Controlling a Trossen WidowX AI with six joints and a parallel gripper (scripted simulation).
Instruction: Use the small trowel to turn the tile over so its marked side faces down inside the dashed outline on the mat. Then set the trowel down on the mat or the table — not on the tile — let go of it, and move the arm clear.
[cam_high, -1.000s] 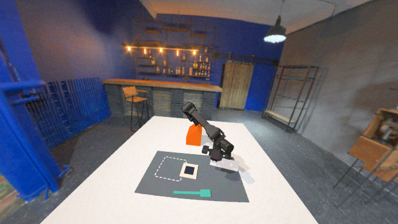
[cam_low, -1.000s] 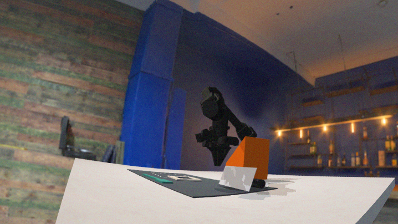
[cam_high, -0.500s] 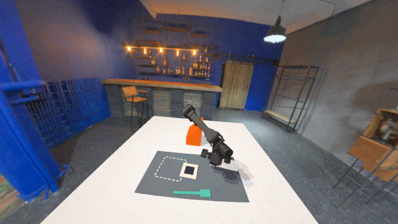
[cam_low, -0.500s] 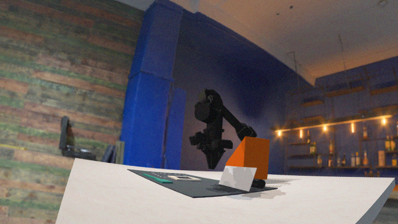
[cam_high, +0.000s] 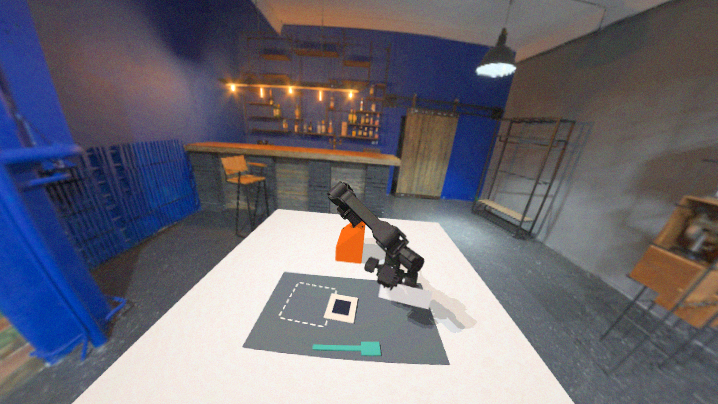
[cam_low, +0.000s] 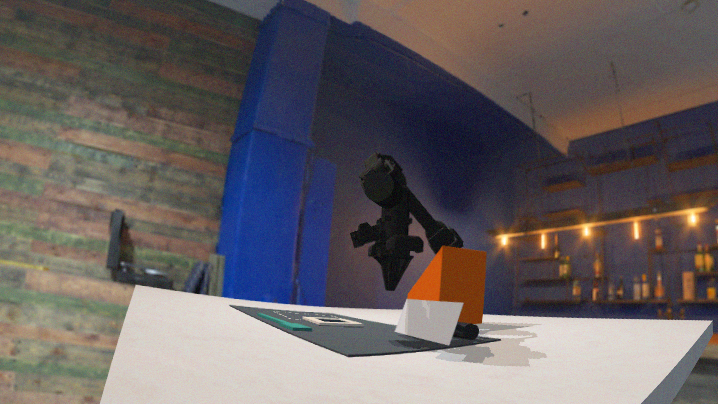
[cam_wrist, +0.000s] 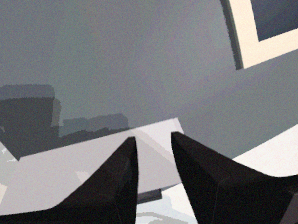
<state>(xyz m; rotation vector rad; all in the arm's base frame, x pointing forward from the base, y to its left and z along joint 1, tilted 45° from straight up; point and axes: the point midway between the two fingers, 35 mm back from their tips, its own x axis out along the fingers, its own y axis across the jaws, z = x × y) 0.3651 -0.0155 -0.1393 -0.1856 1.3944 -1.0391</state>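
The trowel is 6 cm behind my gripper tip, 8 cm to the left of it and 6 cm below it. Round my gripper tip: dark grey mat 2 cm ahead, 14 cm to the right, 11 cm below; tile 1 cm ahead, 17 cm to the right, 8 cm below; teal spatula-shaped tool 16 cm ahead, 13 cm to the right, 9 cm below.
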